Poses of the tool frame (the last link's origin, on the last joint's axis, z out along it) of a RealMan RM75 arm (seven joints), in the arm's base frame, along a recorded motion.
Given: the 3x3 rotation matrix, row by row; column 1 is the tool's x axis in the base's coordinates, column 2 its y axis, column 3 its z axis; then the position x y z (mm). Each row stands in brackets.
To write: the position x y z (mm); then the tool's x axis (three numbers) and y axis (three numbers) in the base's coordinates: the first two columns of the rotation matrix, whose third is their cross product. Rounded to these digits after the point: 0 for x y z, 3 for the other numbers.
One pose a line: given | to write
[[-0.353 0.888 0.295], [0.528 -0.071 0.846], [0.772 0.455 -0.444]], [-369 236 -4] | -369 236 -4 -0.353 0.528 0.772 0.888 -0.071 0.455
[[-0.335 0.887 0.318], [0.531 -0.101 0.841], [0.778 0.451 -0.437]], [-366 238 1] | -366 238 1 -0.335 0.531 0.778 0.887 -0.101 0.451
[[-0.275 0.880 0.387], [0.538 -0.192 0.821], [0.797 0.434 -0.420]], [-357 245 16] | -357 245 16 -0.275 0.538 0.797 0.880 -0.192 0.434
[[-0.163 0.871 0.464], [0.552 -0.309 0.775], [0.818 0.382 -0.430]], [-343 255 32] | -343 255 32 -0.163 0.552 0.818 0.871 -0.309 0.382
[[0.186 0.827 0.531], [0.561 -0.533 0.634], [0.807 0.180 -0.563]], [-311 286 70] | -311 286 70 0.186 0.561 0.807 0.827 -0.533 0.180
